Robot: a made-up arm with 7 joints. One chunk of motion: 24 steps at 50 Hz.
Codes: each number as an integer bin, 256 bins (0 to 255) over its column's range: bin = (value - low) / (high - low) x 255, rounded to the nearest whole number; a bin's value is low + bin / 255 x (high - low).
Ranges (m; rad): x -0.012..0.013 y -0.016..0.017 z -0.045..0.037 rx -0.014..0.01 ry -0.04..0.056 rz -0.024..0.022
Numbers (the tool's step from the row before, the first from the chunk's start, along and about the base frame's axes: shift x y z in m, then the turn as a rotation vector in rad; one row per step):
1: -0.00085 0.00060 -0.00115 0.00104 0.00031 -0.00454
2: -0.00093 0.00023 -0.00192 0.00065 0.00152 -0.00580
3: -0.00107 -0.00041 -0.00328 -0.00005 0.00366 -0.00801
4: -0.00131 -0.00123 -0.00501 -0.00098 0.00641 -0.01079
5: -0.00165 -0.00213 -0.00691 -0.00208 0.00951 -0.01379
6: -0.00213 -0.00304 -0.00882 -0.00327 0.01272 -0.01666
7: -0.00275 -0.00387 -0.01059 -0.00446 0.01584 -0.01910
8: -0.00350 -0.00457 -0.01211 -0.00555 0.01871 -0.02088
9: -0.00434 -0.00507 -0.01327 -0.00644 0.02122 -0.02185
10: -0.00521 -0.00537 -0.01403 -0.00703 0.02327 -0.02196
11: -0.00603 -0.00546 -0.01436 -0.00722 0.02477 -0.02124
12: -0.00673 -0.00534 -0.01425 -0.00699 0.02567 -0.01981
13: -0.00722 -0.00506 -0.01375 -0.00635 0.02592 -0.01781
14: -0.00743 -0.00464 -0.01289 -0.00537 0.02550 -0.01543
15: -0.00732 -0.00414 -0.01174 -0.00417 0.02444 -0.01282
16: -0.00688 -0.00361 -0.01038 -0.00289 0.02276 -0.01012
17: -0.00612 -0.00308 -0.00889 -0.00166 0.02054 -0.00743
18: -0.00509 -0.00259 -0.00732 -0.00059 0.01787 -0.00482
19: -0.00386 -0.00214 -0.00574 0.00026 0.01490 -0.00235
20: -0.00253 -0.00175 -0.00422 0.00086 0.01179 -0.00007
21: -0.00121 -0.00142 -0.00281 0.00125 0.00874 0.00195
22: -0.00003 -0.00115 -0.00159 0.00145 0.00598 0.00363
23: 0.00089 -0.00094 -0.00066 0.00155 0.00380 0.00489
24: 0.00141 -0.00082 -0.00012 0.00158 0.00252 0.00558
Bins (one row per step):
1: 114 128 136 160 107 108
2: 113 125 134 156 110 101
3: 111 120 130 148 116 89
4: 109 114 124 138 123 73
5: 106 107 118 127 132 57
6: 101 100 113 114 140 41
7: 94 94 107 101 148 27
8: 87 88 102 90 156 17
9: 78 84 99 80 163 12
10: 69 82 96 74 168 11
11: 61 81 95 72 172 15
12: 54 82 96 74 174 23
13: 49 85 97 81 175 34
14: 47 88 100 92 174 48
15: 48 92 103 104 171 62
16: 52 96 108 118 167 77
17: 60 100 112 131 161 92
18: 70 104 117 142 154 106
19: 83 107 122 152 146 120
20: 97 110 127 158 138 133
21: 110 113 131 162 129 144
22: 122 115 135 164 122 153
23: 131 116 138 165 116 160
24: 137 117 140 166 113 164

